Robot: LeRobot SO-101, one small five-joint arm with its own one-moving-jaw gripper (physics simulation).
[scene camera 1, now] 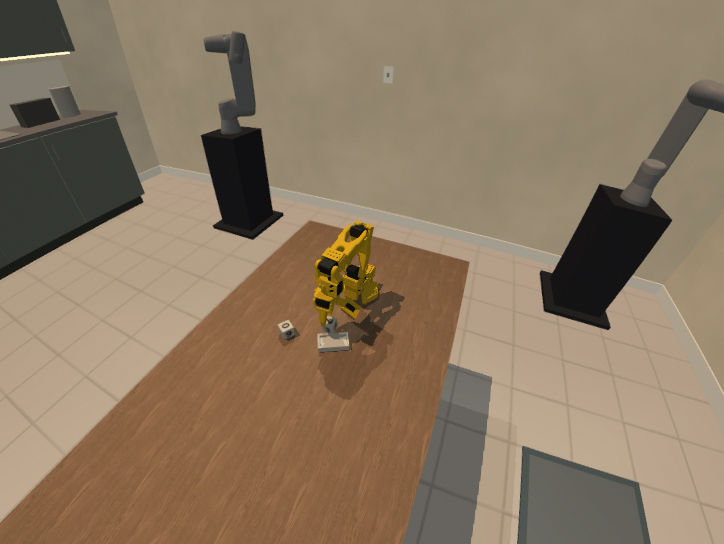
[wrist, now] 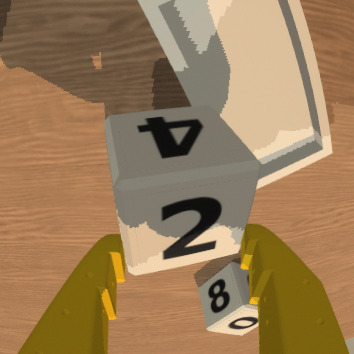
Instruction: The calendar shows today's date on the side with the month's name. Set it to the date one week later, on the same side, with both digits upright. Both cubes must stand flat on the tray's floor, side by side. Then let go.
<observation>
A white cube [wrist: 183, 182] is 6 cm from the lens. A white tray [wrist: 258, 72]: 10 cm from the lens. The marked spots on the white cube and the white tray are 5 cm apart.
</observation>
